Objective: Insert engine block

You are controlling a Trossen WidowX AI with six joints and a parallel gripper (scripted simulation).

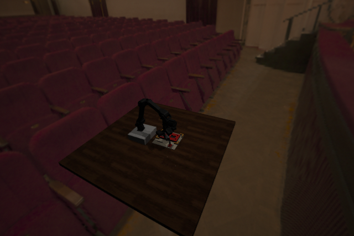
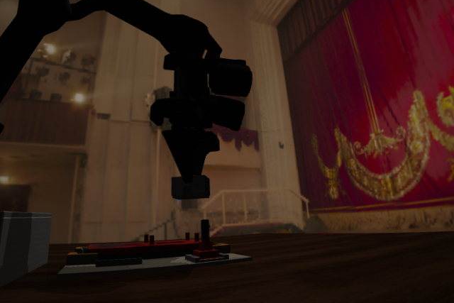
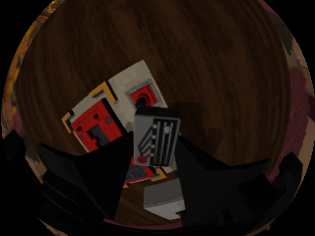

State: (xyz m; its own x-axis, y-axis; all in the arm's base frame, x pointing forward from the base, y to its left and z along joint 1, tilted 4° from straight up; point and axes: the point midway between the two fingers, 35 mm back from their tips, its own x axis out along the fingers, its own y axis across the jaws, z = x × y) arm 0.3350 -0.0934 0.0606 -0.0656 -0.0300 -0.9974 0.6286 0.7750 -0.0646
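The baseplate lies 2 cm behind my gripper tip, 11 cm to the left of it and 10 cm below it. The rest, counted from my gripper tip: engine block (1 cm below).
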